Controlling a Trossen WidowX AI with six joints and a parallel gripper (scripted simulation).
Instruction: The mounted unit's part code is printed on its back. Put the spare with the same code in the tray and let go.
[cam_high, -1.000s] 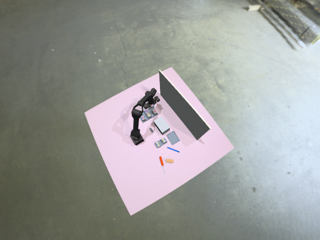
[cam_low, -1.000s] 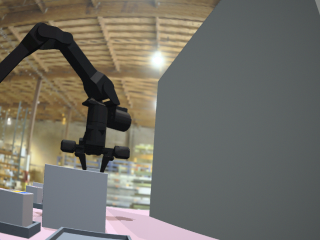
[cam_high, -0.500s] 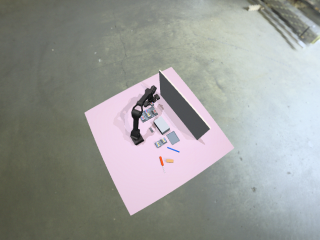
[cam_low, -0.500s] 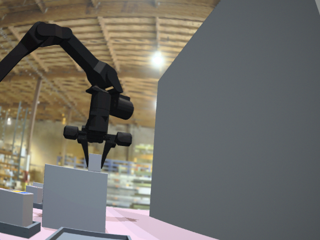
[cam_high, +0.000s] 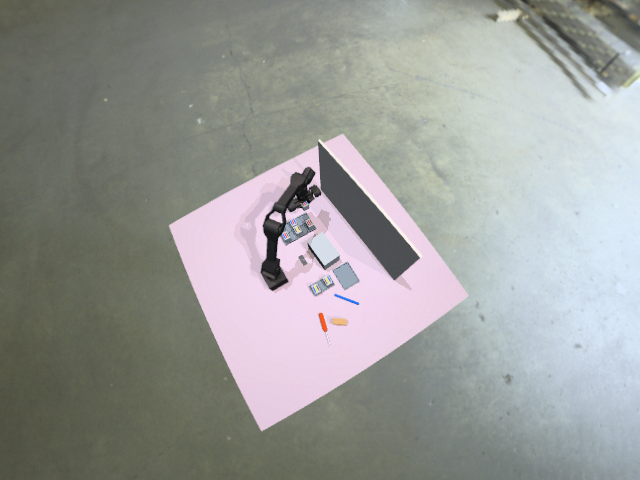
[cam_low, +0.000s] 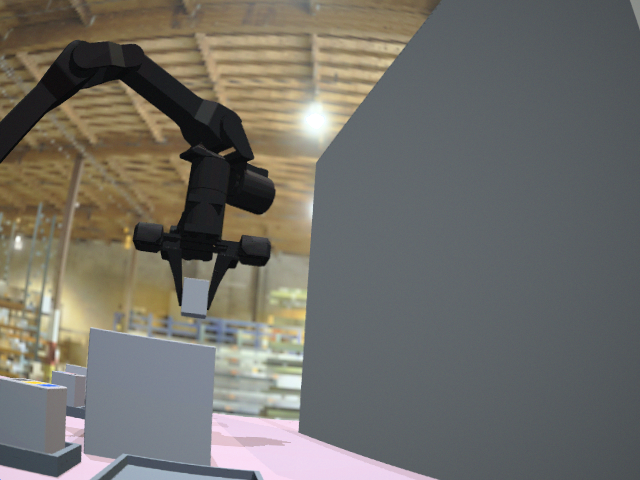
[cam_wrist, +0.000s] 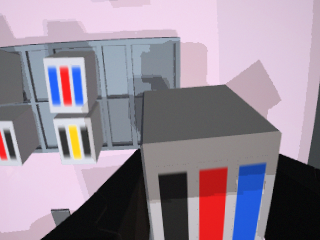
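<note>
My gripper tip is now 400 mm to the left of the grey tray, 160 mm above it and 70 mm short of it. Also, from my gripper tip: holder 400 mm to the right, 160 mm below, 70 mm behind; then grey wall panel 230 mm ahead, 190 mm to the right, 60 mm above; then mounted unit 230 mm to the right, 120 mm below.
</note>
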